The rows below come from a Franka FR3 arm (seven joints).
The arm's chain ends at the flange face. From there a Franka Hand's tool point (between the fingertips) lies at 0.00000 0.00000 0.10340 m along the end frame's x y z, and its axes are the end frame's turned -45 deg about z.
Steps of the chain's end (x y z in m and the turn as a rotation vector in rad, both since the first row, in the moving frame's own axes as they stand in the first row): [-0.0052, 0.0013, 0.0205, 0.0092, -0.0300, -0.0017]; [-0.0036, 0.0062, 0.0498, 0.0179, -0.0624, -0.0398]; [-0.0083, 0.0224, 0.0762, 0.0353, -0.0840, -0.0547]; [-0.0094, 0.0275, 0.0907, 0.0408, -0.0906, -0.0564]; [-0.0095, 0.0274, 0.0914, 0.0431, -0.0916, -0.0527]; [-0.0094, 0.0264, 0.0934, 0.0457, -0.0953, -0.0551]
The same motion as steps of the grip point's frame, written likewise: [-0.0061, -0.0056, 0.0204, 0.0277, -0.0147, -0.0017]; [-0.0103, -0.0040, 0.0496, 0.0568, -0.0315, -0.0398]; [-0.0255, 0.0014, 0.0758, 0.0844, -0.0344, -0.0547]; [-0.0300, 0.0033, 0.0902, 0.0929, -0.0352, -0.0564]; [-0.0299, 0.0029, 0.0909, 0.0952, -0.0343, -0.0527]; [-0.0292, 0.0018, 0.0928, 0.0997, -0.0351, -0.0551]
